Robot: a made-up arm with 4 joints.
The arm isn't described. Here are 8 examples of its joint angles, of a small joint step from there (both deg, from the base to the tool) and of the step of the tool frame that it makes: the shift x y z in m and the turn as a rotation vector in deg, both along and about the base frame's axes.
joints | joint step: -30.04 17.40 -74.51 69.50 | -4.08 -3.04 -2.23 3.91
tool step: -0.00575 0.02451 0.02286 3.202 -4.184 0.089
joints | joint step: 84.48 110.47 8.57 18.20 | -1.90 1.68 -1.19 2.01
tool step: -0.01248 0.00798 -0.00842 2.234 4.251 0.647
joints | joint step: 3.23 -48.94 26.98 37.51 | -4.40 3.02 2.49 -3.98
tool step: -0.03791 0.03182 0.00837 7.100 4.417 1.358
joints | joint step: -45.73 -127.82 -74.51 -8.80 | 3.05 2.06 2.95 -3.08
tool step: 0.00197 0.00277 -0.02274 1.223 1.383 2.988
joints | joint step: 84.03 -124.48 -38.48 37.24 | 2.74 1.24 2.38 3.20
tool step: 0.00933 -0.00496 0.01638 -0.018 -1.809 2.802
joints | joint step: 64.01 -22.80 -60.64 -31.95 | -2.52 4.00 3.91 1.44
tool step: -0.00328 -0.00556 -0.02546 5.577 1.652 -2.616
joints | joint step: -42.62 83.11 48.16 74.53 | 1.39 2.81 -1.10 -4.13
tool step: 0.00616 0.00048 -0.01007 -1.139 0.136 -2.888
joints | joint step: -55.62 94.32 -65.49 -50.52 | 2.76 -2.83 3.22 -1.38
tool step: 0.01535 -0.00463 -0.03246 -4.790 -4.041 0.459
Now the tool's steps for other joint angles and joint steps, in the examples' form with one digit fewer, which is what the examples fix.
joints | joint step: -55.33 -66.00 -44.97 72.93 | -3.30 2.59 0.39 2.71
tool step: -0.0122 0.0097 0.0053 0.68 3.85 -0.06
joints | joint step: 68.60 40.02 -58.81 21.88 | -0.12 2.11 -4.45 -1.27
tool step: 0.0045 -0.0005 -0.0044 1.61 5.10 1.76
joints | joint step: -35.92 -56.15 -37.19 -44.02 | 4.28 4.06 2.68 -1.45
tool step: 0.0072 -0.0057 -0.0276 -0.35 1.96 -0.21
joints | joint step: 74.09 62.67 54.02 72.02 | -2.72 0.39 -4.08 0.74
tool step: -0.0223 0.0080 -0.0047 2.77 5.11 2.97
